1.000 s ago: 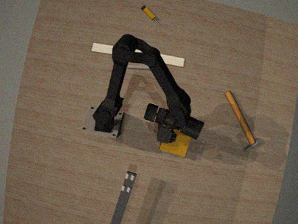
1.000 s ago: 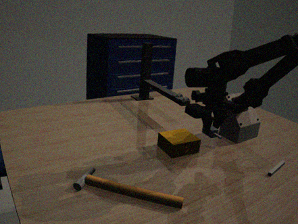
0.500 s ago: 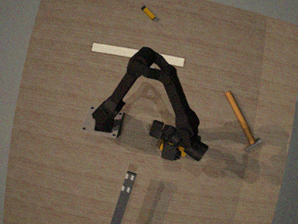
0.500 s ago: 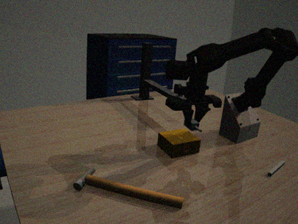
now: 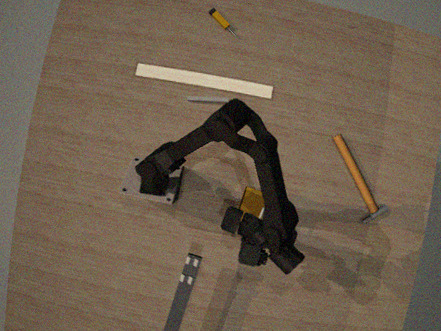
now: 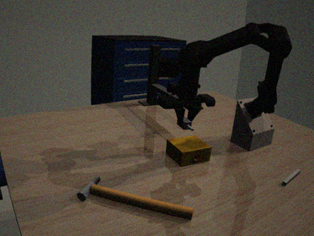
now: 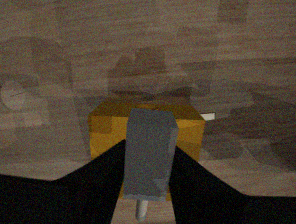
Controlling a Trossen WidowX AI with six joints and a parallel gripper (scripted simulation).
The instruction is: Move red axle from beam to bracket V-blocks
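Right now the yellow beam is 7 cm below my gripper tip, 4 cm to the left of it and 1 cm ahead of it. Also, from my gripper tip: grey block (2 cm to the left, 1 cm above); grey bar (34 cm to the left, 18 cm behind, 9 cm below); yellow screwdriver (58 cm to the left, 17 cm behind, 8 cm below).
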